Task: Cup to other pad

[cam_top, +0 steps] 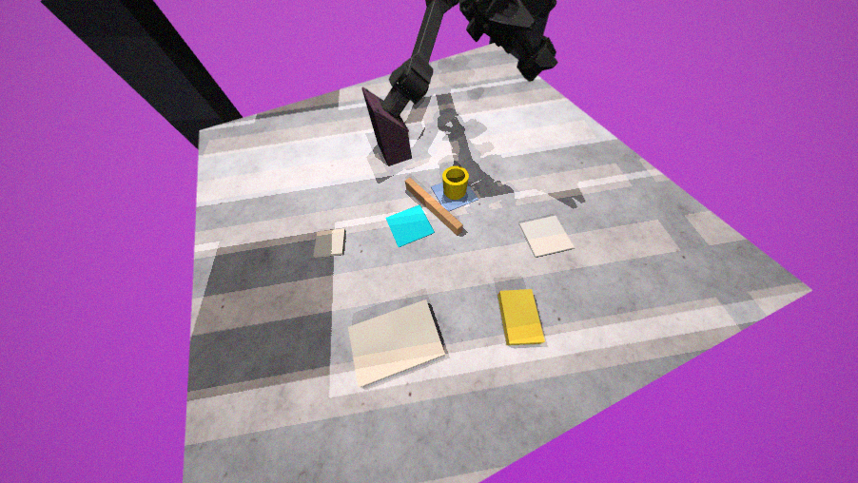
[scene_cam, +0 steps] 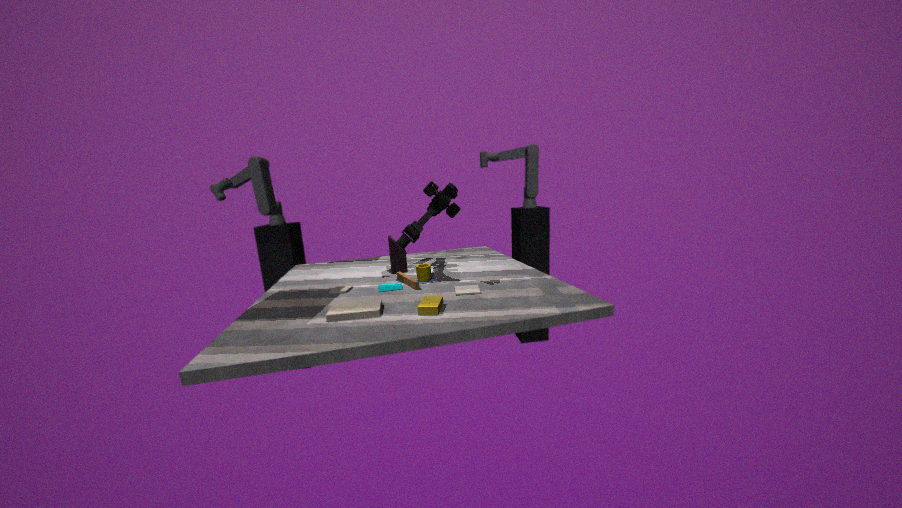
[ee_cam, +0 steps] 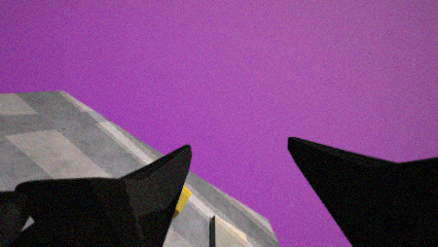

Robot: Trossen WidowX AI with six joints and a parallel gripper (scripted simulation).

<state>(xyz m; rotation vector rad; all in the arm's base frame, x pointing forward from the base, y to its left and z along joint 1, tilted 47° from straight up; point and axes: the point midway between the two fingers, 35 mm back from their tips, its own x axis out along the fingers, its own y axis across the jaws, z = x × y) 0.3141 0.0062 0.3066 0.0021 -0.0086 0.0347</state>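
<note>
Now: the cup 8 cm behind my gripper tip, 11 cm to the right of it and 35 cm below it. Also, from my gripper tip: red marble 7 cm behind, 9 cm to the right, 37 cm below; then pale blue pad 7 cm behind, 11 cm to the right, 39 cm below; then cream tile 14 cm ahead, 6 cm to the left, 38 cm below.
</note>
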